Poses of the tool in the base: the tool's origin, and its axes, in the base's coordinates. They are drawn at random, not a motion.
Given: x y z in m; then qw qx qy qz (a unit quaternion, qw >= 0).
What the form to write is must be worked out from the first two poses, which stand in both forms.
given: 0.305 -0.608 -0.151 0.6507 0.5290 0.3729 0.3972
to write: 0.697 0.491 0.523 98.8 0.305 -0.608 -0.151
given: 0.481 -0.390 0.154 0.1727 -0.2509 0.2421 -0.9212
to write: -0.255 0.246 -0.935 160.1 0.481 -0.390 0.154
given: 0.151 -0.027 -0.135 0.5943 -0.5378 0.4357 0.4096
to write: -0.669 0.542 0.509 107.1 0.151 -0.027 -0.135
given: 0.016 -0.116 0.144 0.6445 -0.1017 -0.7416 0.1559
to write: -0.133 -0.970 0.204 99.7 0.016 -0.116 0.144
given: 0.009 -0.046 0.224 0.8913 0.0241 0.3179 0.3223
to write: 0.053 0.701 0.711 53.9 0.009 -0.046 0.224
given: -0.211 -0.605 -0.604 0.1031 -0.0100 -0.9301 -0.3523
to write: -0.010 -0.935 -0.354 168.2 -0.211 -0.605 -0.604
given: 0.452 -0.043 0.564 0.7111 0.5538 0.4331 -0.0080
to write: 0.788 0.616 -0.011 89.4 0.452 -0.043 0.564
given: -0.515 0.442 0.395 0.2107 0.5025 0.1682 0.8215
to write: 0.514 0.172 0.840 155.7 -0.515 0.442 0.395
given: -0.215 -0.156 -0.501 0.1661 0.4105 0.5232 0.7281
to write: 0.416 0.531 0.738 160.9 -0.215 -0.156 -0.501
